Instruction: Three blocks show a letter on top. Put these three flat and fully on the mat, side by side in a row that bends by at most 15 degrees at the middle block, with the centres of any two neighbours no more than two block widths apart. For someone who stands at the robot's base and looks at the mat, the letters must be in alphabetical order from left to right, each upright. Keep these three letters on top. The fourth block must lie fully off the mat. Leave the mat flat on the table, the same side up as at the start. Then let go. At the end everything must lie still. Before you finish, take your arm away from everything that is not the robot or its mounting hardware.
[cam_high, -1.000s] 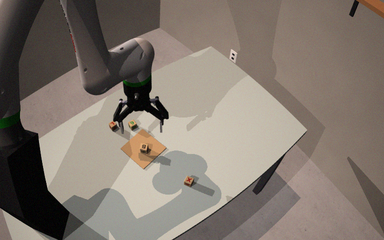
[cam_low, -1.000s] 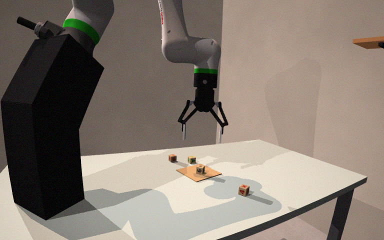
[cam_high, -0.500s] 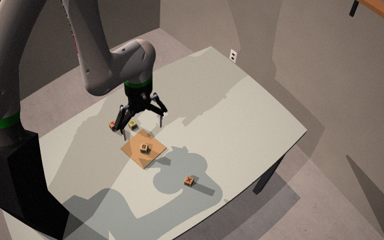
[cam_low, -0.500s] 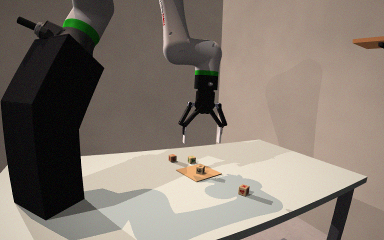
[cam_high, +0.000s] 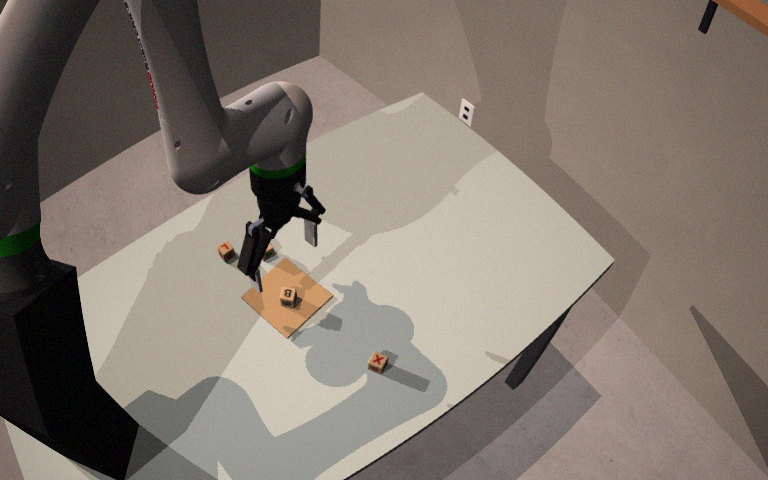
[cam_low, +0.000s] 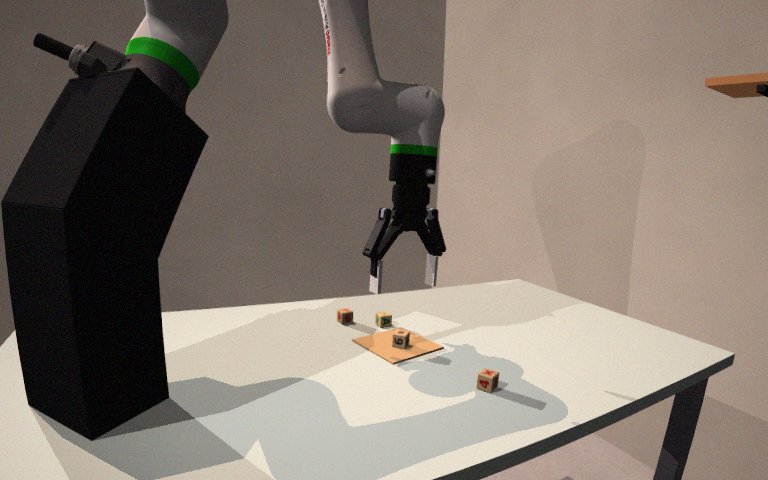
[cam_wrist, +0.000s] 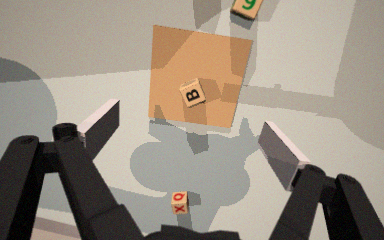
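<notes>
The tan mat is 1 cm to the left of my hand and 14 cm below it.
</notes>
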